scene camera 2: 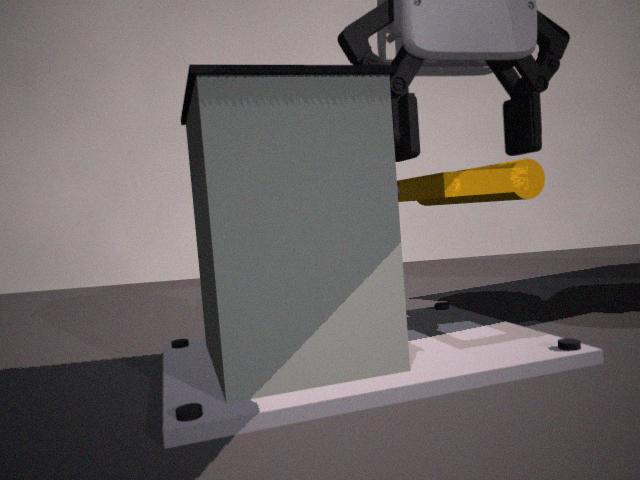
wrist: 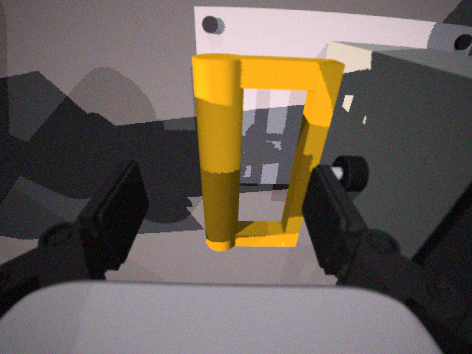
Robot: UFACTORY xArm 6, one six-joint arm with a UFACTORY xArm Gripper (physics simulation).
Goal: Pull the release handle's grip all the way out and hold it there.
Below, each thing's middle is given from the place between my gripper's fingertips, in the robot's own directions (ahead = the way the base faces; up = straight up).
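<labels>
Pale base plate (scene camera 2: 450, 349), from my hand: 30 mm to the left of it, 90 mm ahead of it, 120 mm below it.
</labels>
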